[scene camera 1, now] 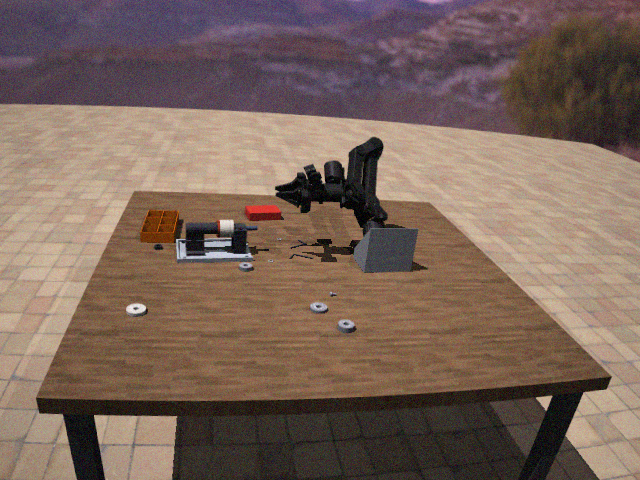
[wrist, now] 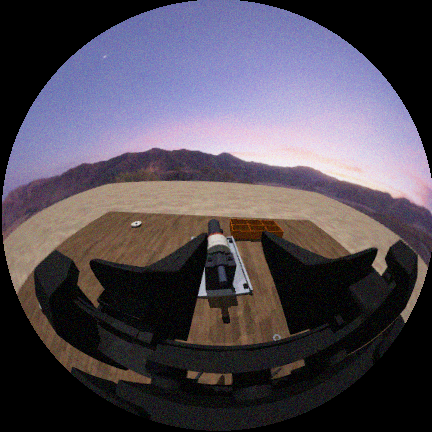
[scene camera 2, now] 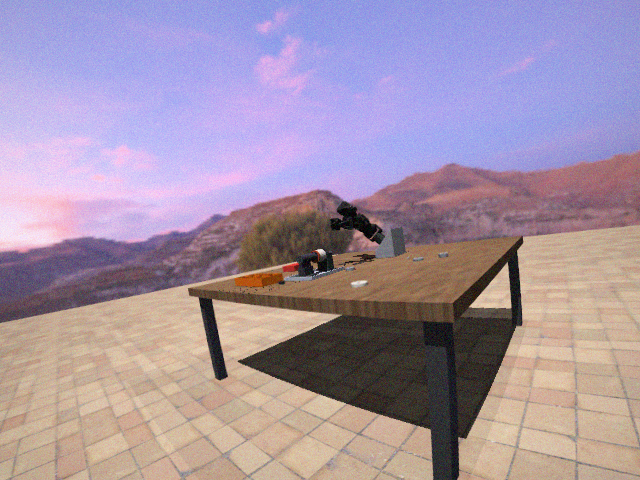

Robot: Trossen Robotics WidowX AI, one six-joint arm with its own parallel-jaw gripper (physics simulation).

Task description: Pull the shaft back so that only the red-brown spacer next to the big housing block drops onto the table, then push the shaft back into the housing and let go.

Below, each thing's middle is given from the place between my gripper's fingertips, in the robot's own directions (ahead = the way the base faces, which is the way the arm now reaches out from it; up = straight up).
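Orange compartment tray (scene camera 1: 160,226): 190 mm below my hand, 340 mm ahead of it, 200 mm to the right of it.
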